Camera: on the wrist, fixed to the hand. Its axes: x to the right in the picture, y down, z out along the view.
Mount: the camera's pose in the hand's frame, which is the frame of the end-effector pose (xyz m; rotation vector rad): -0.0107 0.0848 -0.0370 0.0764 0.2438 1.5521
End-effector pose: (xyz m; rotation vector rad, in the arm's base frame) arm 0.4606 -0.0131 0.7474 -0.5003 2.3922 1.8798
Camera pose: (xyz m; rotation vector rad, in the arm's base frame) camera 0.4520 -0.0288 0.8388 -0.8796 -1.6684 -0.9894
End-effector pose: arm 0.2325 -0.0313 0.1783 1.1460 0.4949 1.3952
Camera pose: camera 0.1567 -0.0465 0.2302 -1.3825 0.3315 -2.7100
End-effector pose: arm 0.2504 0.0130 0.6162 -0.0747 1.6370 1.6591
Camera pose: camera 0.1935 -0.0121 0.6855 -1.0128 -1.4770 -1.9391
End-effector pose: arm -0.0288 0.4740 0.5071 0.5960 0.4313 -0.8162
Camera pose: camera 0.0258 0.5493 0.5127 0.8772 0.0574 0.7306
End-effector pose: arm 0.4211 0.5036 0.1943 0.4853 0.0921 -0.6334
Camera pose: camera 0.4647 0.5858 0.1985 0.5548 -0.0903 0.9461
